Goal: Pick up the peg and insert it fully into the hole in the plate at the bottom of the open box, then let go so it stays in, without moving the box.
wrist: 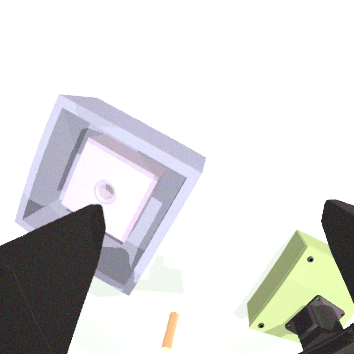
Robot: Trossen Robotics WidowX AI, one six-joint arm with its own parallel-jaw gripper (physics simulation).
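Where they show: gripper, between the fingertips: [217,215]; arm's base, origin of its link: [314,318].
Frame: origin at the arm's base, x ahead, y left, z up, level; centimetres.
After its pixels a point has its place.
Note:
The orange peg [170,331] @[x 14.3, y 13.9, z -0.6 cm] lies on the white surface at the bottom middle of the wrist view, apart from the box. The open box [194,187] @[x 24.6, y -6.1, z 4.4 cm], pale lavender-grey, is at the left. At its bottom sits a pale pink plate [127,175] @[x 30.7, y -1.9, z 0.4 cm] with a round hole [106,191] @[x 32.0, y 2.1, z -1.5 cm] in it. My gripper [217,215] @[x 24.7, y -10.0, z 20.4 cm] is open, its two black fingers wide apart with nothing between them. The left finger covers the lower left part of the box in the view. The peg shows below the level of the fingertips, between the two fingers.
A light green block [280,295] @[x 7.3, y -0.3, z 0.2 cm] with small dark screw holes stands at the lower right, partly behind the right finger. A black mounted part [316,317] @[x 2.9, y -1.7, z 3.3 cm] sits on it. The box's raised walls surround the plate. Soft shadows lie beside the box and the green block.

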